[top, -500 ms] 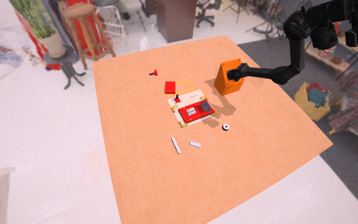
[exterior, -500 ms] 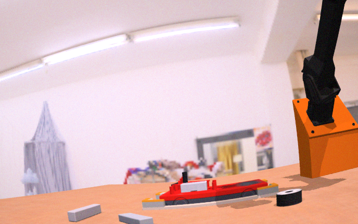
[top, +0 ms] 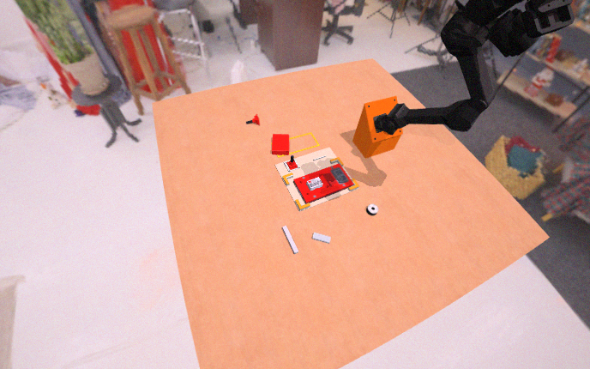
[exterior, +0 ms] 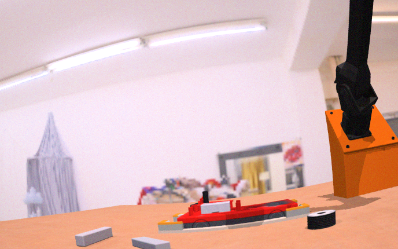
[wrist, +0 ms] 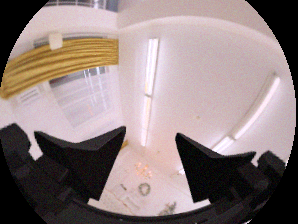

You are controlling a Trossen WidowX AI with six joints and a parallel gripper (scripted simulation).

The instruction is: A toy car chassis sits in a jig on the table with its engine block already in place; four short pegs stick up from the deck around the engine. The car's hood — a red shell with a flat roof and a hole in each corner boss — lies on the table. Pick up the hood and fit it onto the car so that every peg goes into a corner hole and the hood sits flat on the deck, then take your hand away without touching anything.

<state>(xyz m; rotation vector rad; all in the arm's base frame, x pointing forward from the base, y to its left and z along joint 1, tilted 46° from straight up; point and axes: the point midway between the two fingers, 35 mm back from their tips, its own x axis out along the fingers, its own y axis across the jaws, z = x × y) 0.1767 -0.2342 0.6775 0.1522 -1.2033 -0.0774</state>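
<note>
My gripper tip is now 790 mm above the red hood, 500 mm to the left of it and 150 mm short of it. The rest, counted from my gripper tip: grey engine block: 780 mm below, 240 mm to the right, 120 mm ahead; then black wheel: 800 mm below, 80 mm to the right, 30 mm behind.
</note>
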